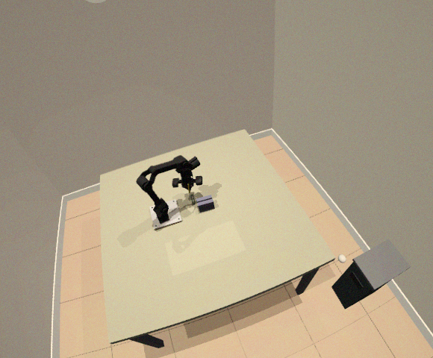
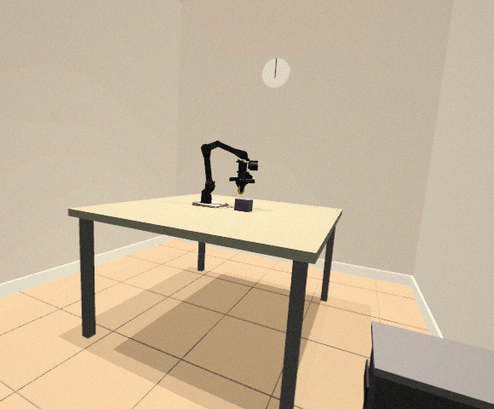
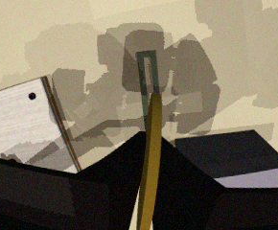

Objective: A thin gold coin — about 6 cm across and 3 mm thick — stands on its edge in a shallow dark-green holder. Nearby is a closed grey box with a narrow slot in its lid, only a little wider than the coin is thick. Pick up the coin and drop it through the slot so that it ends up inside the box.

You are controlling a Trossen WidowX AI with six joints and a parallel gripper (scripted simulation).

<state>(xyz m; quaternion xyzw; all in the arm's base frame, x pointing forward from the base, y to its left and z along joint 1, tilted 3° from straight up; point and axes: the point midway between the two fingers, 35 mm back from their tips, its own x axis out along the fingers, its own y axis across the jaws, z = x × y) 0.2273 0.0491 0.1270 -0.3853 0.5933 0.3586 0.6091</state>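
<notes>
The gold coin is 2 cm above my gripper tip.
</notes>
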